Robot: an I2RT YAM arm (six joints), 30 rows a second.
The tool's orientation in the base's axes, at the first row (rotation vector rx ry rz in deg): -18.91, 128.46, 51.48
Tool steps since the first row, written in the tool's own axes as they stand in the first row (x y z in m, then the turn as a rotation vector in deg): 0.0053, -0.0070, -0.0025, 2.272, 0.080, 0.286; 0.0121, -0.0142, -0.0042, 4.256, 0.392, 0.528; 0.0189, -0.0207, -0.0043, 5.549, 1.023, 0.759; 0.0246, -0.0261, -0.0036, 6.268, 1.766, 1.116; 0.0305, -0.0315, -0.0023, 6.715, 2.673, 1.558; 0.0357, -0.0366, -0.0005, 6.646, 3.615, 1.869; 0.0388, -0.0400, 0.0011, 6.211, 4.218, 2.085; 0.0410, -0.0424, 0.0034, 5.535, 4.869, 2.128; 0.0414, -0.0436, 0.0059, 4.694, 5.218, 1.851; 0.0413, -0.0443, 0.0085, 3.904, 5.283, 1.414; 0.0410, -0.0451, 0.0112, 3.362, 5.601, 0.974
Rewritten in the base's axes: -0.0019, -0.0067, -0.0059, -1.550, 0.297, -1.661; -0.0045, -0.0130, -0.0133, -3.019, 0.728, -2.983; -0.0065, -0.0177, -0.0212, -4.135, 1.371, -3.666; -0.0078, -0.0210, -0.0282, -4.819, 2.170, -3.965; -0.0090, -0.0239, -0.0357, -5.337, 3.142, -4.039; -0.0096, -0.0263, -0.0428, -5.560, 4.040, -3.674; -0.0095, -0.0276, -0.0475, -5.409, 4.619, -3.183; -0.0088, -0.0278, -0.0514, -5.192, 5.109, -2.412; -0.0073, -0.0269, -0.0536, -4.878, 5.158, -1.514; -0.0056, -0.0257, -0.0552, -4.552, 4.891, -0.713; -0.0036, -0.0244, -0.0569, -4.526, 4.810, 0.049
